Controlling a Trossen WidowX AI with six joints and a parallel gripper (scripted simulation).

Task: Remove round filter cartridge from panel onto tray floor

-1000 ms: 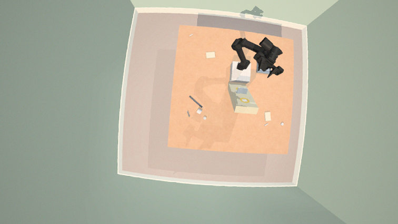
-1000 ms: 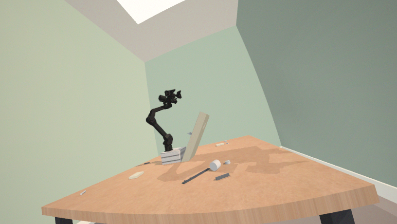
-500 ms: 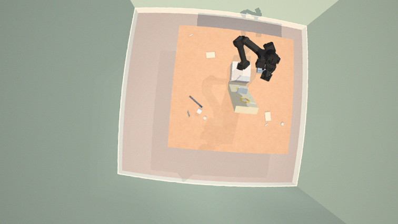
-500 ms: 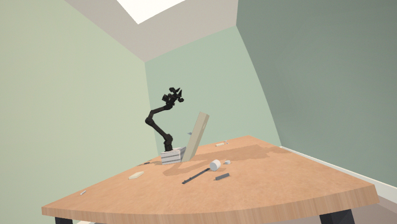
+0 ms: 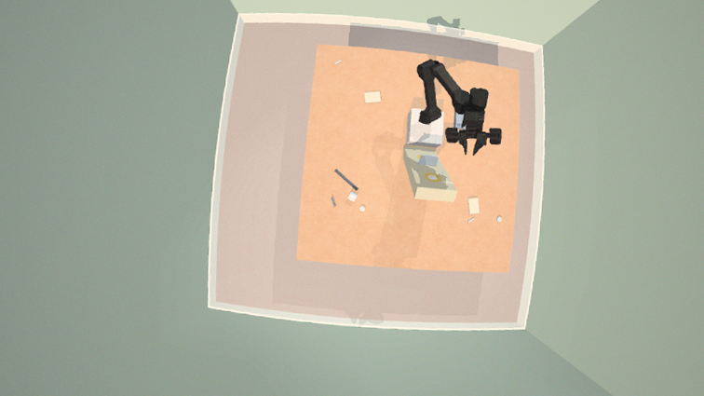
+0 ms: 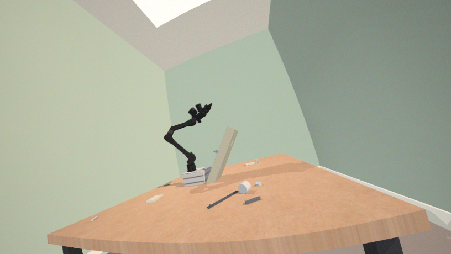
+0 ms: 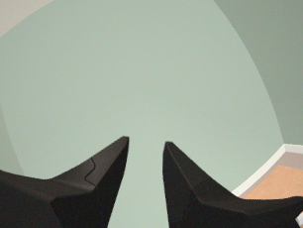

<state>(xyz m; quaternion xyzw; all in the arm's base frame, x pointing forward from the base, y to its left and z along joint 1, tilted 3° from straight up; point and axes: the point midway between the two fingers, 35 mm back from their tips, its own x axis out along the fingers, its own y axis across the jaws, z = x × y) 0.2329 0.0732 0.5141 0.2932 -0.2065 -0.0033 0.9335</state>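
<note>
My gripper tip is 60 mm short of the round filter cartridge and 340 mm above it. Round my gripper tip: blue-grey tray: 410 mm behind, 200 mm to the left, 610 mm below.
</note>
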